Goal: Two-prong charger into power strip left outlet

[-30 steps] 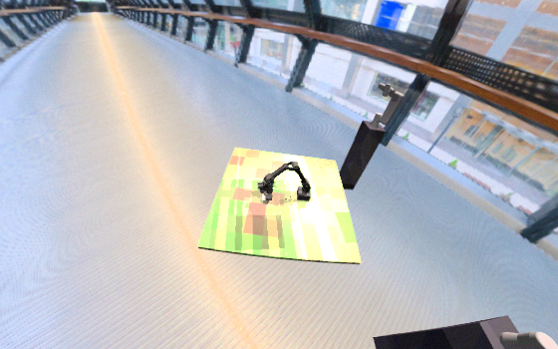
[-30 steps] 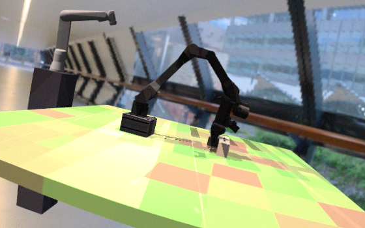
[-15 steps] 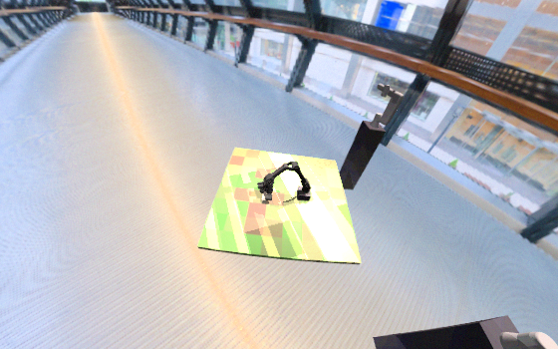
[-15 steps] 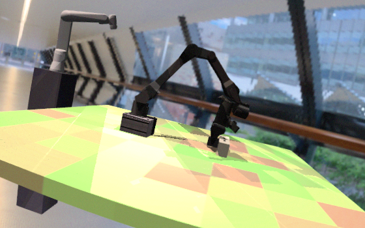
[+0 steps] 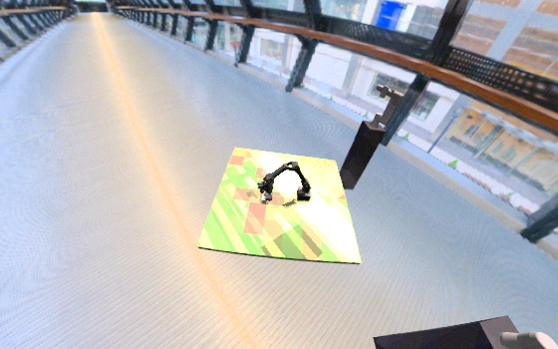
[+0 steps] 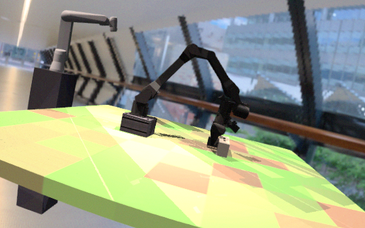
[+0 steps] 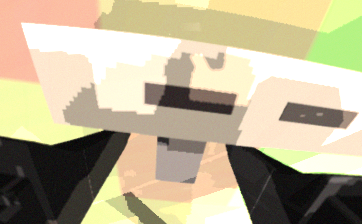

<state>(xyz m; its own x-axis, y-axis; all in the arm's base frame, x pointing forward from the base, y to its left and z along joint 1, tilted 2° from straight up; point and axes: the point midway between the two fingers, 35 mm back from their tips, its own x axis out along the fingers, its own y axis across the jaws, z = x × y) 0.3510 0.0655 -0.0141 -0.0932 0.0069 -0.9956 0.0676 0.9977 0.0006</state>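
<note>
Now: the grey charger 20 mm ahead of my gripper tip and 10 mm above it.
</note>
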